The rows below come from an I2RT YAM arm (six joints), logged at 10 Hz.
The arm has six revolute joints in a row. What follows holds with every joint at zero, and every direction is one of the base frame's. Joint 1 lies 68.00 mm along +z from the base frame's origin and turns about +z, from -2.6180 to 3.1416 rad. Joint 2 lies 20.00 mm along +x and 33.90 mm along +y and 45.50 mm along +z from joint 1 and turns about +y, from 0.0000 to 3.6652 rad. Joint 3 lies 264.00 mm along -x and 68.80 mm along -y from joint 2 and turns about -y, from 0.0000 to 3.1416 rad. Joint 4 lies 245.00 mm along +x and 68.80 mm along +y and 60.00 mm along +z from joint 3 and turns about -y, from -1.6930 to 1.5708 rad. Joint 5 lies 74.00 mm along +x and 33.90 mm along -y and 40.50 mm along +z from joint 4 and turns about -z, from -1.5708 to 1.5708 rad. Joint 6 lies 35.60 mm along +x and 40.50 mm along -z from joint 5 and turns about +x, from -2.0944 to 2.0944 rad. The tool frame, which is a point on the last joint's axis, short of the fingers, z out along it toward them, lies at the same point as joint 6; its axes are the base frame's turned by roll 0.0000, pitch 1.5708 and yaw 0.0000 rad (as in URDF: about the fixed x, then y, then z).
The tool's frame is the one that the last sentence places.
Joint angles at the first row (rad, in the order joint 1, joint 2, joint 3, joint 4, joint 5, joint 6):
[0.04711, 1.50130, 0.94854, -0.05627, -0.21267, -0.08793]
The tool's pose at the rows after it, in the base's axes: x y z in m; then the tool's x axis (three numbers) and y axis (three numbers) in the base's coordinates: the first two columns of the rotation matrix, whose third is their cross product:
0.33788, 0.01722, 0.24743, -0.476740, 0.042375, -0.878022, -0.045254, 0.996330, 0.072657
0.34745, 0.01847, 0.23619, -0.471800, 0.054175, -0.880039, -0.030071, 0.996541, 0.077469
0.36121, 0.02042, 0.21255, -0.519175, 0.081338, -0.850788, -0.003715, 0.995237, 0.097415
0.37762, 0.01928, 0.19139, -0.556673, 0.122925, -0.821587, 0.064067, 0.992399, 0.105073
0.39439, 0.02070, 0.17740, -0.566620, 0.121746, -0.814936, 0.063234, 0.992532, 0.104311
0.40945, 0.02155, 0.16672, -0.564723, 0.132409, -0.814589, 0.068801, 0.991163, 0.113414
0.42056, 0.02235, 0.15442, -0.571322, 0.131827, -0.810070, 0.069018, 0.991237, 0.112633
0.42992, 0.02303, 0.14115, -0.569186, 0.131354, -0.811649, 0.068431, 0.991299, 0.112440
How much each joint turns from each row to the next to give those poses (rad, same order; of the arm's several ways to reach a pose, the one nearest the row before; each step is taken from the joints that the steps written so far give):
[0.00038, 0.00040, 0.00038, 0.11599, 0.18005, 0.15297]
[0.00380, 0.05187, 0.00000, 0.05721, 0.01487, 0.01335]
[0.00460, 0.09229, 0.01602, 0.02134, 0.01184, 0.03205]
[-0.00116, 0.09958, 0.04159, 0.00535, 0.04538, 0.04348]
[0.00116, 0.08583, 0.04921, 0.02480, -0.00113, 0.00001]
[-0.00001, 0.07208, 0.04766, 0.02594, -0.00039, 0.01067]
[0.00039, 0.06221, 0.03511, 0.01908, -0.00037, 0.00001]
[0.00039, 0.05875, 0.02442, 0.03700, 0.00038, -0.00038]

